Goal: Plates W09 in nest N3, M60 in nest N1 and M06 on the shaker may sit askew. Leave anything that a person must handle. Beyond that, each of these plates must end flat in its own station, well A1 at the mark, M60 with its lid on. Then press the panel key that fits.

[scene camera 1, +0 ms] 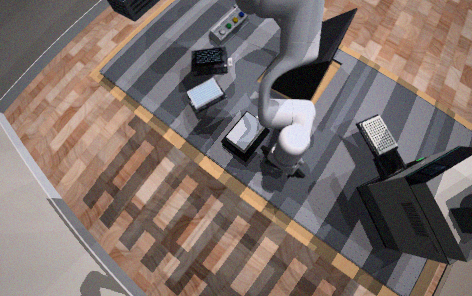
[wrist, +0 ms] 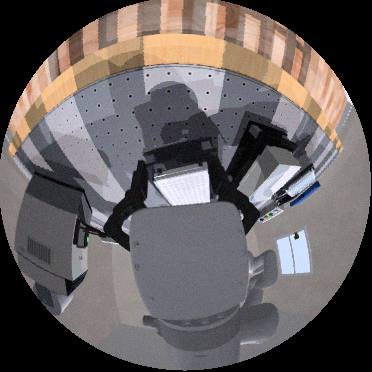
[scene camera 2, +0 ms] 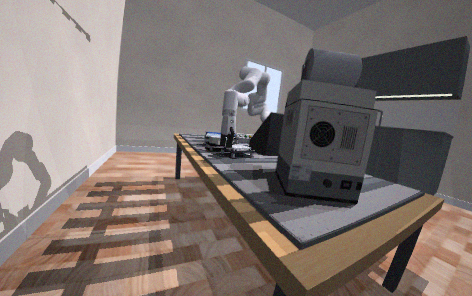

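Note:
My gripper (wrist: 178, 164) (scene camera 2: 228, 140) is open. Its fingers stand low on either side of a white well plate (wrist: 183, 187) in a black nest. My arm hides this plate in scene camera 1. Beside it a plate with a clear lid (scene camera 1: 245, 133) (wrist: 267, 171) sits in its nest. Farther on, a white plate (scene camera 1: 205, 93) (wrist: 301, 183) lies in a nest and looks turned a little. A black plate (scene camera 1: 208, 56) sits in the nest beyond. The key panel (scene camera 1: 229, 23) (wrist: 270, 215) has coloured keys.
A large grey instrument (scene camera 2: 329, 147) (wrist: 48, 215) stands on the table's near end. A black open box (scene camera 1: 302, 79) (scene camera 2: 267, 138) stands behind my arm. The table's wooden edge (scene camera 1: 252, 199) runs close to the nests. A small white tag (scene camera 1: 230, 61) lies by the black plate.

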